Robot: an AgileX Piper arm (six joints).
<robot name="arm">
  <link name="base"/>
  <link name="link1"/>
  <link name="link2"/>
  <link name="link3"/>
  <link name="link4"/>
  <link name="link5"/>
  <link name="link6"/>
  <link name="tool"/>
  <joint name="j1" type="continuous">
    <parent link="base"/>
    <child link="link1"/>
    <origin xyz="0 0 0.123"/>
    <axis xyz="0 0 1"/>
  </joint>
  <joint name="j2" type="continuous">
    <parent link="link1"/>
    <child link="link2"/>
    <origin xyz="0 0 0" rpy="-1.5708 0 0"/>
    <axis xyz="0 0 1"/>
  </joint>
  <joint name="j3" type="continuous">
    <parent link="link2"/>
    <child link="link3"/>
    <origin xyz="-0.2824 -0.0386 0"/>
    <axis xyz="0 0 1"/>
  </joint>
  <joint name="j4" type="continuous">
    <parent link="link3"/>
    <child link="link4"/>
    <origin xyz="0.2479 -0.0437 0" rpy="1.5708 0 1.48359"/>
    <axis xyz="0 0 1"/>
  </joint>
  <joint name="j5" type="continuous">
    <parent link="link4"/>
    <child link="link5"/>
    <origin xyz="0 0 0" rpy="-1.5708 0 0"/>
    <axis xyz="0 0 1"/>
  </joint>
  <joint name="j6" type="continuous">
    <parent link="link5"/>
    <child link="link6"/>
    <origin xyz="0 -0.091 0" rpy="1.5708 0 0"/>
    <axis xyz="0 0 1"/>
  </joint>
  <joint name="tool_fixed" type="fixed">
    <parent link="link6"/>
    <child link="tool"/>
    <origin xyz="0 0 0"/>
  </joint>
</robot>
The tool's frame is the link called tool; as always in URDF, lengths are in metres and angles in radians. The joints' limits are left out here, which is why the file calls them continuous.
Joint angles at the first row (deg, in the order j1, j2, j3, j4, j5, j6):
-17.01, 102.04, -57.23, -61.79, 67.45, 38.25
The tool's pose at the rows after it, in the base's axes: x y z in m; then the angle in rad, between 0 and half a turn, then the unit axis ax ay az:
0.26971 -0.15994 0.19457 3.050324 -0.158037 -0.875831 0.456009
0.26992 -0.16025 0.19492 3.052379 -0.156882 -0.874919 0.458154
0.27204 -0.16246 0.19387 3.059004 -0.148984 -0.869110 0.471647
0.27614 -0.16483 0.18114 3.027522 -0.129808 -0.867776 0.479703
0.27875 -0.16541 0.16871 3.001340 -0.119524 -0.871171 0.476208
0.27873 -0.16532 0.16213 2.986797 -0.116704 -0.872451 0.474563
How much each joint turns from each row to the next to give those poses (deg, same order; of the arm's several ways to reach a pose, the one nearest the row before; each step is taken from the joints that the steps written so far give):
0.00, 0.00, 0.00, 0.00, 0.00, 0.00
0.00, 0.00, 0.00, -0.35, 0.00, 0.10
0.00, 0.62, 0.00, -2.26, 0.00, 0.93
0.00, 2.67, 0.00, -1.76, -0.02, 0.23
0.00, 2.22, 0.00, -0.10, -0.48, 0.09
0.00, 1.02, 0.26, 0.00, -0.13, 0.37

